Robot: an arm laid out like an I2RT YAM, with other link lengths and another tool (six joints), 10 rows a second.
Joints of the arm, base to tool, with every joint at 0 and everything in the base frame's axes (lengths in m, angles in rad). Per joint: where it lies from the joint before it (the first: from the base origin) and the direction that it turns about. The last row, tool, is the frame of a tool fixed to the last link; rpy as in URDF.
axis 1: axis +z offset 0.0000 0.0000 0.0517
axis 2: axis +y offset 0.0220 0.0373 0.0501
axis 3: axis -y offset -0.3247 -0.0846 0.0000
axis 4: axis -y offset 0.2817 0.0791 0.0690
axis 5: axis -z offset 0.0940 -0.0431 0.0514
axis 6: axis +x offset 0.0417 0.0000 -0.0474
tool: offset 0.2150 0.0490 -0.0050 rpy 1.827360 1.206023 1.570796
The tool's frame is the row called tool.
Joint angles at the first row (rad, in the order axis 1, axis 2, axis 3, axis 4, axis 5, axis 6):
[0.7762, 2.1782, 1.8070, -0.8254, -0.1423, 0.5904]
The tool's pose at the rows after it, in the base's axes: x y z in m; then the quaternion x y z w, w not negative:
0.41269 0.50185 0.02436 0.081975 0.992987 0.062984 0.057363
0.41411 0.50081 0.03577 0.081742 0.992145 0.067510 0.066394
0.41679 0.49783 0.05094 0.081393 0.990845 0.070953 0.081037
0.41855 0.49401 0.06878 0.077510 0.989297 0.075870 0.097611
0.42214 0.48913 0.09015 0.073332 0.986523 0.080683 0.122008
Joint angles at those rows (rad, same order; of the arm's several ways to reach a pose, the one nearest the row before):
[0.7762, 2.1760, 1.8074, -0.8230, -0.1457, 0.5906]
[0.7762, 2.1535, 1.8025, -0.8222, -0.1384, 0.5879]
[0.7762, 2.1230, 1.7973, -0.8237, -0.1218, 0.5818]
[0.7752, 2.0864, 1.7895, -0.8250, -0.1071, 0.5673]
[0.7753, 2.0427, 1.7795, -0.8209, -0.0814, 0.5487]

